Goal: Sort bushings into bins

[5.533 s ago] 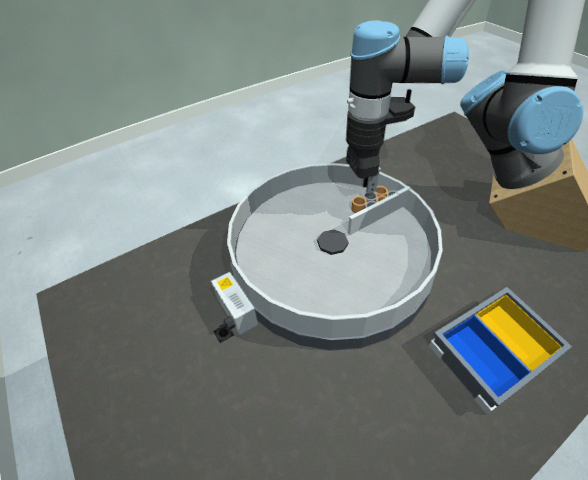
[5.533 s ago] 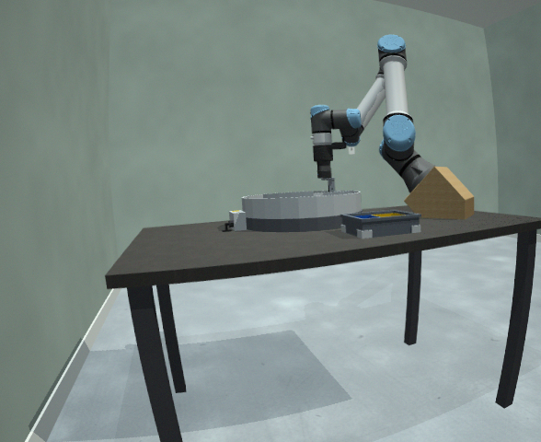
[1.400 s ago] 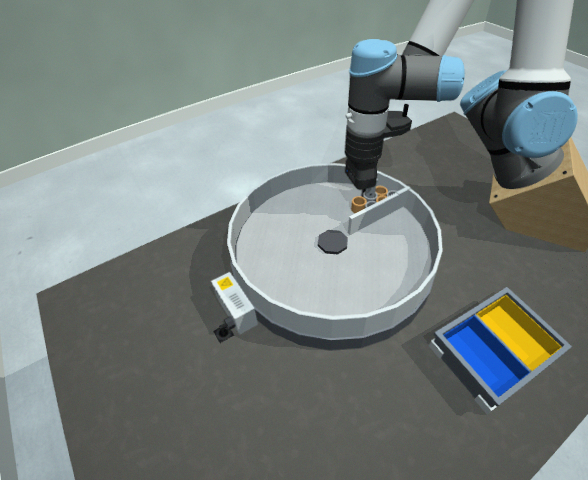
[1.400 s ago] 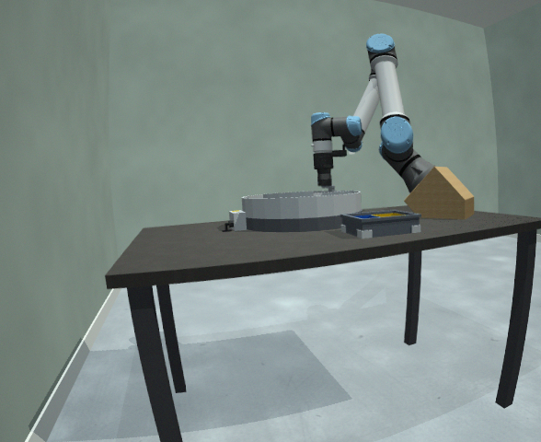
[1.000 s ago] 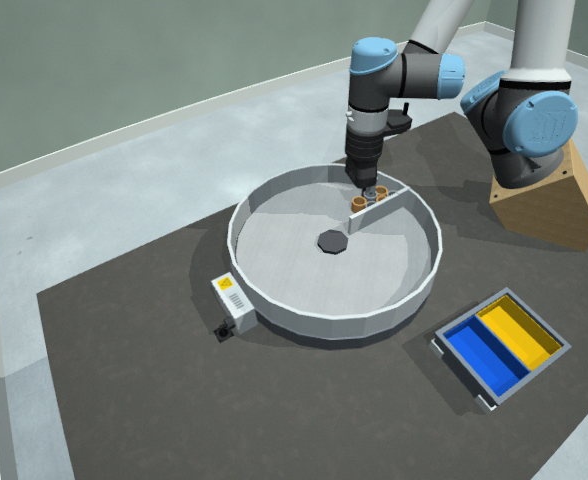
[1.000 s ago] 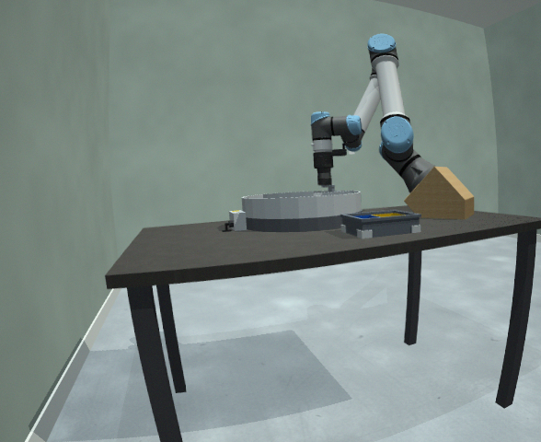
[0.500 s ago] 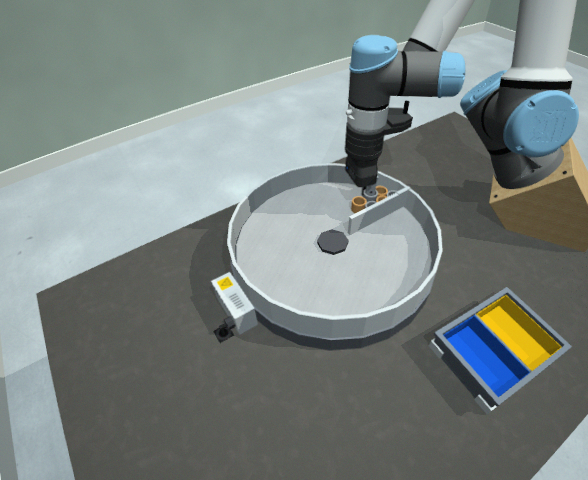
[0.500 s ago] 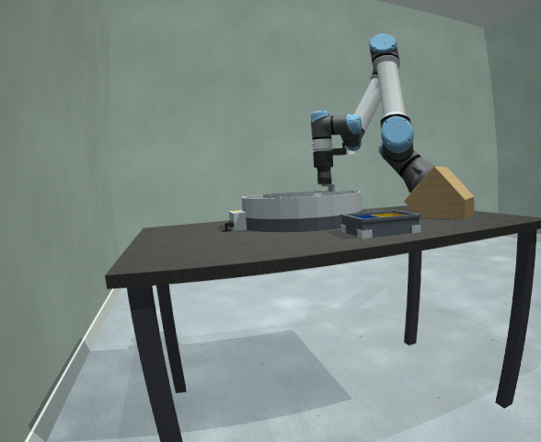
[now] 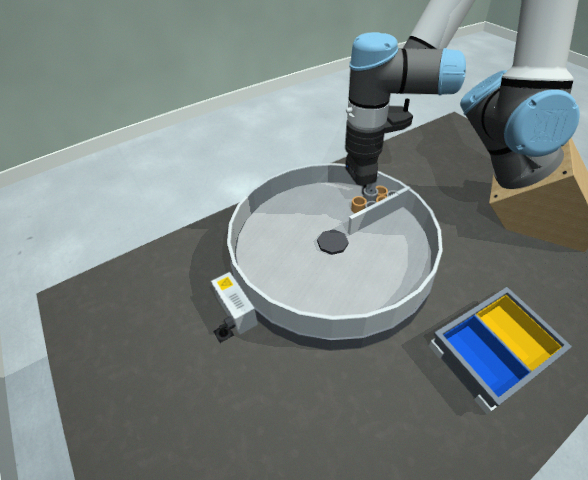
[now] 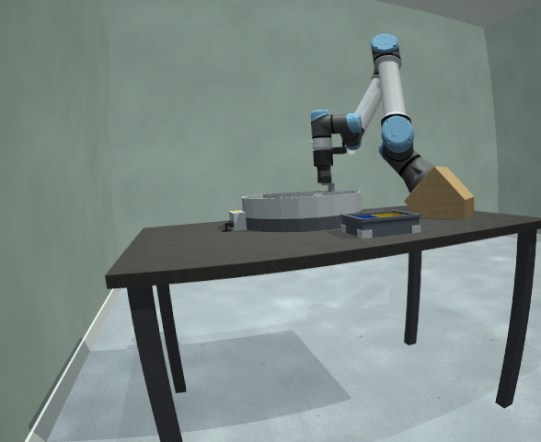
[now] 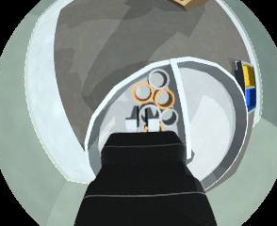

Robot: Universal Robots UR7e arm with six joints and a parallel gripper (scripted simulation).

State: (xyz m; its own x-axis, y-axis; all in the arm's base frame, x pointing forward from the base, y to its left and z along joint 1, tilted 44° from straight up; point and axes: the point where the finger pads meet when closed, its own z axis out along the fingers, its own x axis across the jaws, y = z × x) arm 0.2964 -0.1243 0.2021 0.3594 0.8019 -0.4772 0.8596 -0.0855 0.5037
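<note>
My hand is 40 cm to the right of the bin, 9 cm short of it and 6 cm above it. From my hand the other things lie so: turntable: 15 cm ahead, 4 cm to the left, 4 cm below.
</note>
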